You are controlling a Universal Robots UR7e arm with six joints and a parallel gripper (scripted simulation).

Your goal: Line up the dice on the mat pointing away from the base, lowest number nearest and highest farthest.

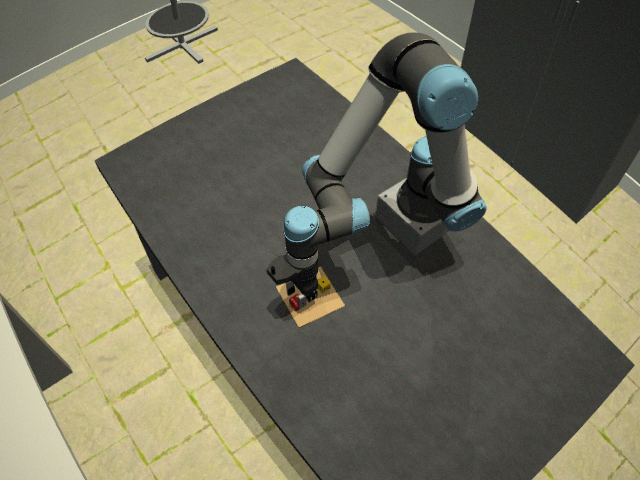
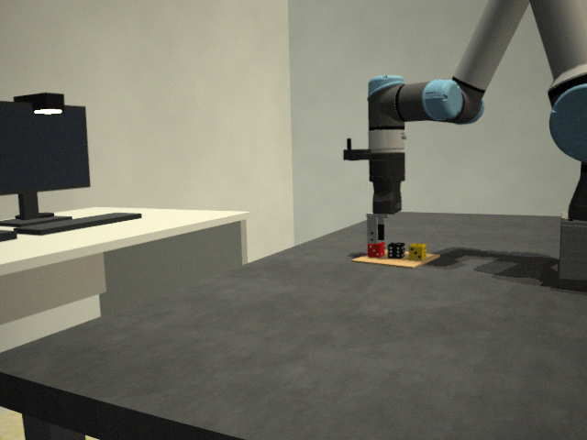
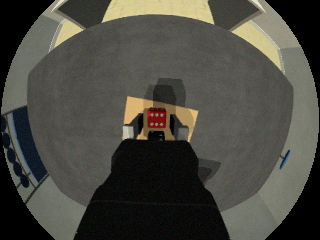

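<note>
My hand is 3 cm above the red die. From my hand the other things lie so: tan mat: 5 cm below, 4 cm behind; then black die: 4 cm behind, 3 cm below; then yellow die: 9 cm behind, 3 cm below, 1 cm to the right.
</note>
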